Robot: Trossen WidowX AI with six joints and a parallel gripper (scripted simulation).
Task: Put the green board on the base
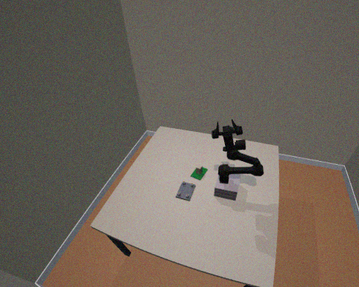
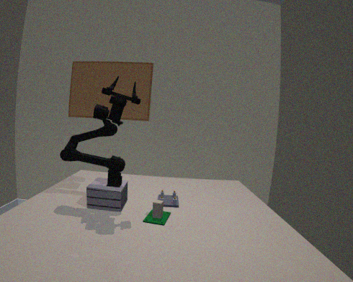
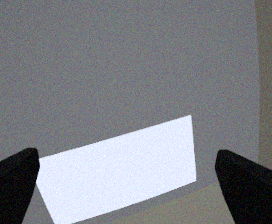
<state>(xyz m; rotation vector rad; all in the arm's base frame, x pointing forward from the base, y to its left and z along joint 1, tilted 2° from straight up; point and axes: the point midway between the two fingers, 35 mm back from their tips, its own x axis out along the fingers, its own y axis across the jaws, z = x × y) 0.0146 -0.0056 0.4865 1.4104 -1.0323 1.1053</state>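
The green board lies 180 mm ahead of my gripper tip, 110 mm to the right of it and 600 mm below it. From my gripper tip the other things lie so: grey base (250 mm ahead, 100 mm to the left, 620 mm below).
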